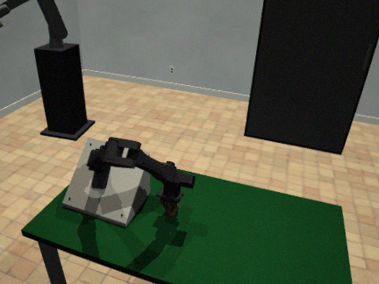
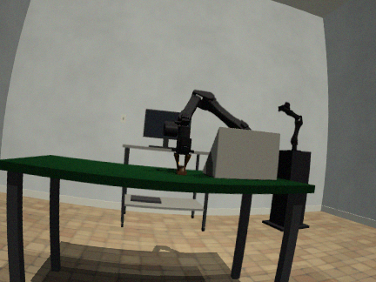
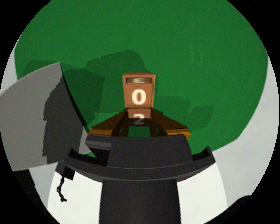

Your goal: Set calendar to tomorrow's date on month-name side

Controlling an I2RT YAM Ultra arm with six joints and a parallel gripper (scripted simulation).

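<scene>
My gripper is now 2 cm to the right of the wooden calendar tray and 2 cm above it.
</scene>
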